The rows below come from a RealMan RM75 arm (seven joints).
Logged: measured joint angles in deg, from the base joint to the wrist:
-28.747, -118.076, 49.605, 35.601, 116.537, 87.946, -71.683
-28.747, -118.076, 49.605, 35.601, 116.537, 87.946, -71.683
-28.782, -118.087, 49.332, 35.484, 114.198, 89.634, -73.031
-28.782, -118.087, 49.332, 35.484, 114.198, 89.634, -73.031
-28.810, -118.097, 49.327, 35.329, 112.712, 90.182, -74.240
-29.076, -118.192, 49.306, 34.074, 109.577, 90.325, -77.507
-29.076, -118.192, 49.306, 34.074, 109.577, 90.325, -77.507
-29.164, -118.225, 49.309, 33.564, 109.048, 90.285, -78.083
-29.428, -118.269, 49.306, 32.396, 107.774, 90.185, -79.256
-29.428, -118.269, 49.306, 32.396, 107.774, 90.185, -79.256
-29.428, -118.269, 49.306, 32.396, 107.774, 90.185, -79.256
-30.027, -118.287, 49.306, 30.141, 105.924, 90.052, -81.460
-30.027, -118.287, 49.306, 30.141, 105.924, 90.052, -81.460
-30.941, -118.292, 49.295, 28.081, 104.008, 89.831, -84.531
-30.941, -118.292, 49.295, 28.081, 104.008, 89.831, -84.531
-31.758, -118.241, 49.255, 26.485, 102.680, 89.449, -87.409
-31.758, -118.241, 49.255, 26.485, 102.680, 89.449, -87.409
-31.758, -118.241, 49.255, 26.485, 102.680, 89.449, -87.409
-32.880, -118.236, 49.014, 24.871, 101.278, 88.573, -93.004
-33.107, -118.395, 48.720, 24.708, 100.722, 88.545, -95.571
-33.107, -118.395, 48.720, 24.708, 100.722, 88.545, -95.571
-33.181, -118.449, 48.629, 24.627, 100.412, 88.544, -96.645
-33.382, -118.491, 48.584, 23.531, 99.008, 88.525, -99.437
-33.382, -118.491, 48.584, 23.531, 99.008, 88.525, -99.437
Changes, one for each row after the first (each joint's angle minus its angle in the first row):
0.000, 0.000, 0.000, 0.000, 0.000, 0.000, 0.000
-0.035, -0.011, -0.273, -0.117, -2.339, 1.688, -1.348
-0.035, -0.011, -0.273, -0.117, -2.339, 1.688, -1.348
-0.063, -0.021, -0.278, -0.272, -3.825, 2.236, -2.557
-0.329, -0.116, -0.299, -1.527, -6.960, 2.379, -5.824
-0.329, -0.116, -0.299, -1.527, -6.960, 2.379, -5.824
-0.417, -0.149, -0.296, -2.037, -7.489, 2.339, -6.400
-0.681, -0.193, -0.299, -3.205, -8.763, 2.239, -7.573
-0.681, -0.193, -0.299, -3.205, -8.763, 2.239, -7.573
-0.681, -0.193, -0.299, -3.205, -8.763, 2.239, -7.573
-1.280, -0.211, -0.299, -5.460, -10.613, 2.106, -9.777
-1.280, -0.211, -0.299, -5.460, -10.613, 2.106, -9.777
-2.194, -0.216, -0.310, -7.520, -12.529, 1.885, -12.848
-2.194, -0.216, -0.310, -7.520, -12.529, 1.885, -12.848
-3.011, -0.165, -0.350, -9.116, -13.857, 1.503, -15.726
-3.011, -0.165, -0.350, -9.116, -13.857, 1.503, -15.726
-3.011, -0.165, -0.350, -9.116, -13.857, 1.503, -15.726
-4.133, -0.160, -0.591, -10.730, -15.259, 0.627, -21.321
-4.360, -0.319, -0.885, -10.893, -15.815, 0.599, -23.888
-4.360, -0.319, -0.885, -10.893, -15.815, 0.599, -23.888
-4.434, -0.373, -0.976, -10.974, -16.125, 0.598, -24.962
-4.635, -0.415, -1.021, -12.070, -17.529, 0.579, -27.754
-4.635, -0.415, -1.021, -12.070, -17.529, 0.579, -27.754

